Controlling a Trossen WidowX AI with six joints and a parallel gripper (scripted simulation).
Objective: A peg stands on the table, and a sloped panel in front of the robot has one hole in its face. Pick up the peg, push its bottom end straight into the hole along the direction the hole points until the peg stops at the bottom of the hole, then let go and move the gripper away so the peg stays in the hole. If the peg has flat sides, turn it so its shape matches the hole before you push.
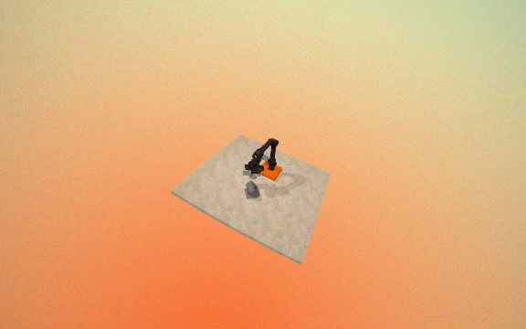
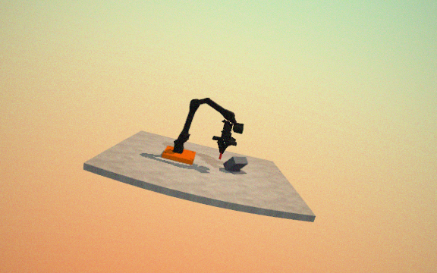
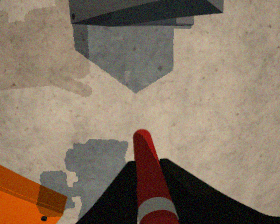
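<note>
Now: the grey sloped panel 12 cm ahead of my gripper tip, 9 cm to the left of it and 7 cm below it. The rest, counted from my gripper tip: red peg (2 cm above).
</note>
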